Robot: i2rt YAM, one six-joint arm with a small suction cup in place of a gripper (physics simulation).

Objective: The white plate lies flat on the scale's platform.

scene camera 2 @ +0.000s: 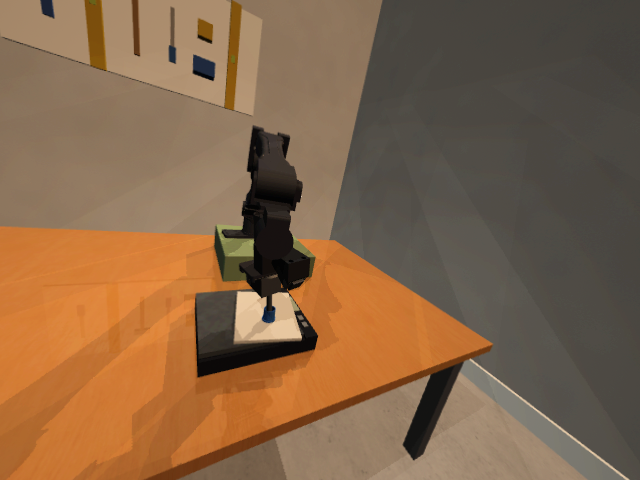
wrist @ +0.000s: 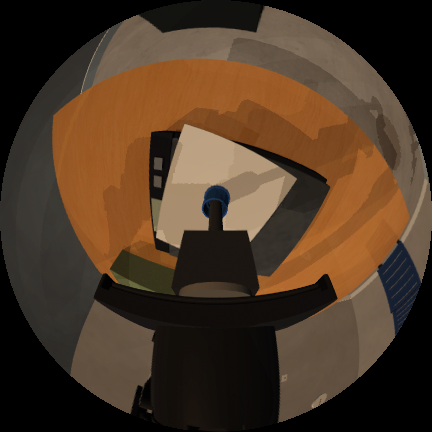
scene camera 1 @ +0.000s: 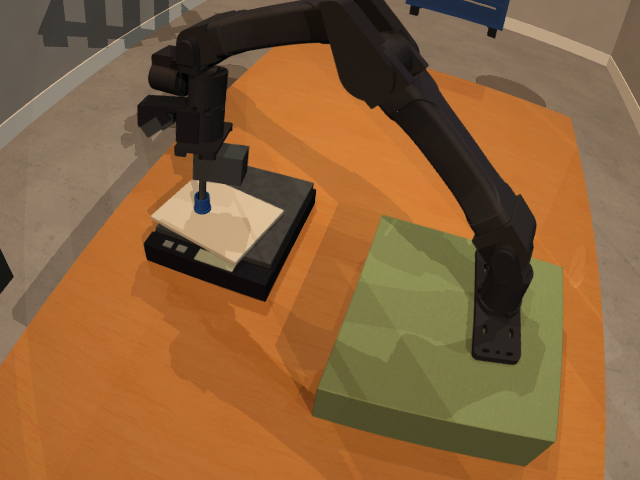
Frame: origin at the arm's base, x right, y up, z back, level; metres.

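Seen in the pictures: hand at its tool point: (scene camera 2: 269, 322) (wrist: 215, 192) (scene camera 1: 202, 214); arm's base at its link origin: (scene camera 2: 250, 235) (scene camera 1: 496, 303).
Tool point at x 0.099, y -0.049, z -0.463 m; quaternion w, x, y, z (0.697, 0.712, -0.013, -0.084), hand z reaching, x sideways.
Observation:
Pixels of each thing's middle, then the offset from my tool point to it. Level surfaces: height alone.
- white square plate at the middle of its body: (wrist: 211, 212) (scene camera 1: 215, 214) (scene camera 2: 266, 313) dy +0.006, dx -0.001, dz +0.024 m
- black scale at the middle of its body: (wrist: 226, 216) (scene camera 1: 231, 220) (scene camera 2: 253, 319) dy -0.019, dx +0.019, dz +0.045 m
- orange table at its surface level: dy -0.042 m
The white square plate (scene camera 1: 227, 227) (scene camera 2: 258, 328) (wrist: 201, 169) is on my blue suction cup (scene camera 1: 202, 203) (scene camera 2: 268, 313) (wrist: 216, 198), which presses on its top. The plate sits over the black scale (scene camera 1: 281, 230) (scene camera 2: 216, 320) (wrist: 282, 225), just above or on its dark platform, over the display end and covering part of the greenish display. It looks slightly tilted in scene camera 1. The scale's two grey buttons (scene camera 1: 174, 246) (wrist: 158, 172) still show beside the plate.
The arm's base stands on a green block (scene camera 1: 413, 320) (scene camera 2: 232, 250) on the orange table (scene camera 1: 154, 387) (scene camera 2: 103, 289). The table edge lies close to the left of the scale. A blue cabinet (scene camera 1: 465, 10) stands on the floor behind.

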